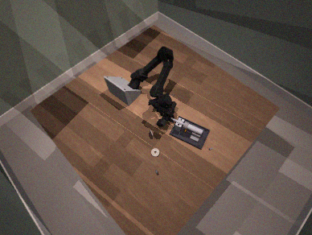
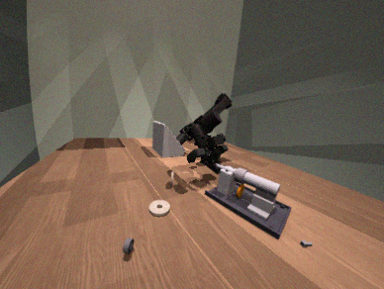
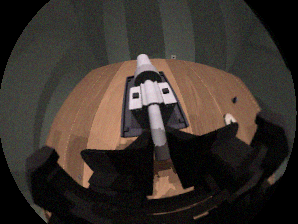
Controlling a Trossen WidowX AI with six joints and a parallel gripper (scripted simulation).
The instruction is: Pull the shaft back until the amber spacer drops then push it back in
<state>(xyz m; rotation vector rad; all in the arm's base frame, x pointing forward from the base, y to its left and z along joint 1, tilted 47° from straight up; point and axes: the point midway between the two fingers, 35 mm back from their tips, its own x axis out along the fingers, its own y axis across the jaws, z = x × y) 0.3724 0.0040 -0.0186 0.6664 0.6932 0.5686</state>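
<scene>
My gripper tip is now 90 mm short of the amber spacer, 30 mm above it and 20 mm to the right of it. Round my gripper tip: shaft 40 mm ahead, 20 mm above, 10 mm to the left; small dark ring 310 mm to the right, 130 mm ahead, 40 mm below.
</scene>
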